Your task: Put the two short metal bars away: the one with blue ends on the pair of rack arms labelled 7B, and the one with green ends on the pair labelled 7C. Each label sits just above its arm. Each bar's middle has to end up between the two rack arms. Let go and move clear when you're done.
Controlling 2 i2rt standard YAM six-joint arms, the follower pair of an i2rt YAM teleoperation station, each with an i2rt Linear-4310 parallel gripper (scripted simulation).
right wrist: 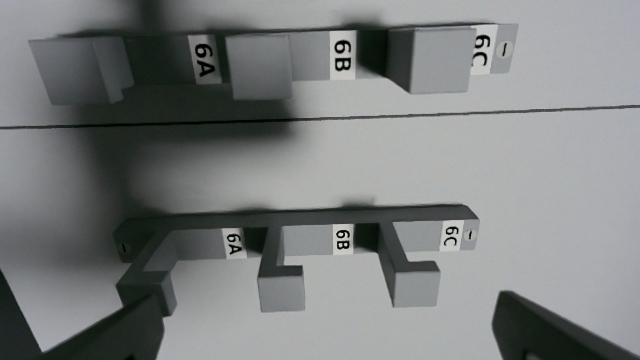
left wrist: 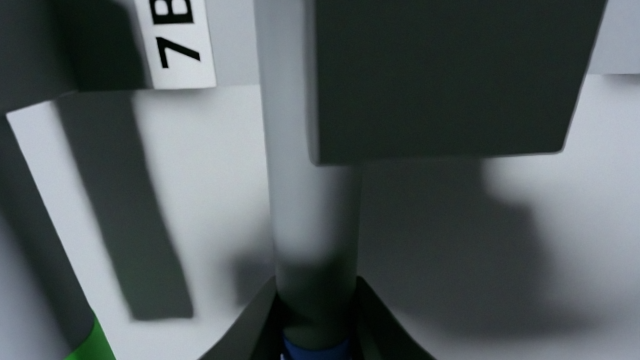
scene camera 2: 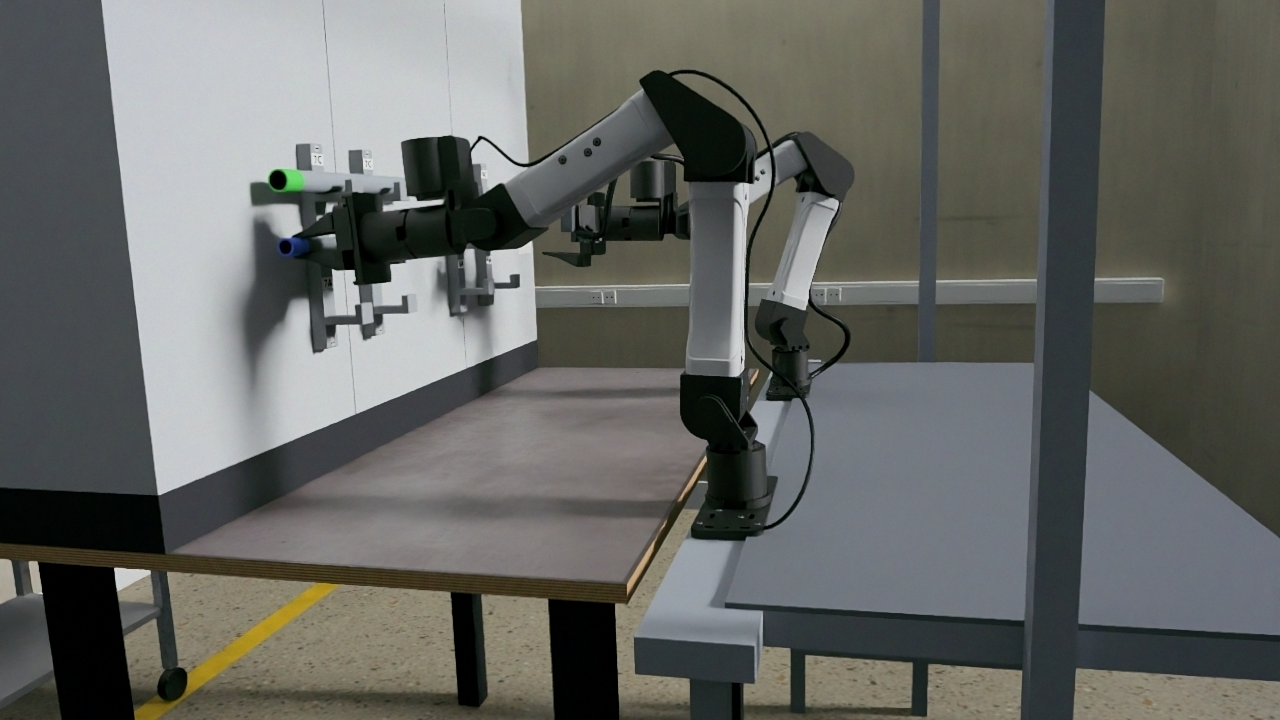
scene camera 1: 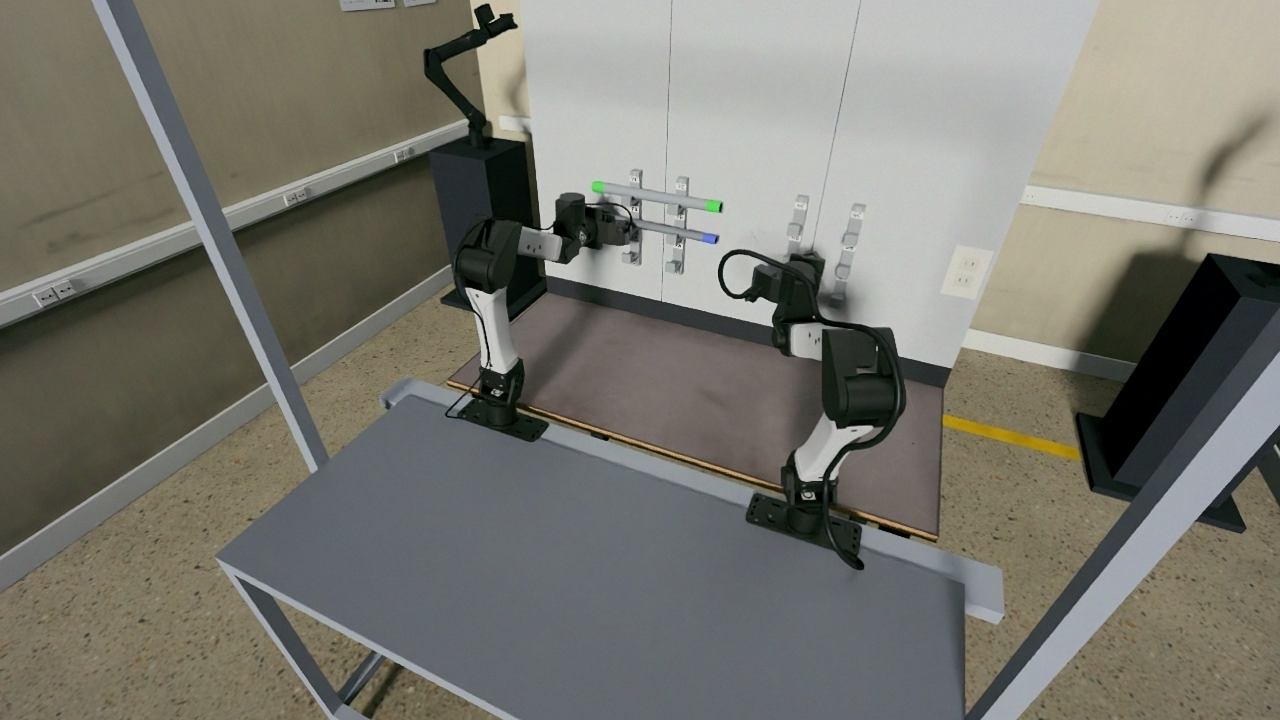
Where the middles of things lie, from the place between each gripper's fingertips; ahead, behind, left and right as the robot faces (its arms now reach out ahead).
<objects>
Right now the blue-ended bar [scene camera 1: 707, 238] is 130 mm to the right of my left hand. The rest, counted from my left hand: wall socket plate [scene camera 1: 984, 256] (50 mm ahead, 830 mm to the right, 10 mm above); then green-ended bar [scene camera 2: 280, 180] (130 mm to the right, 70 mm above).
The wall socket plate is 300 mm to the right of my right hand and 160 mm ahead of it. Also, from my right hand: blue-ended bar: 400 mm to the left, 110 mm ahead, 10 mm below; green-ended bar: 400 mm to the left, 110 mm ahead, 60 mm above.
</objects>
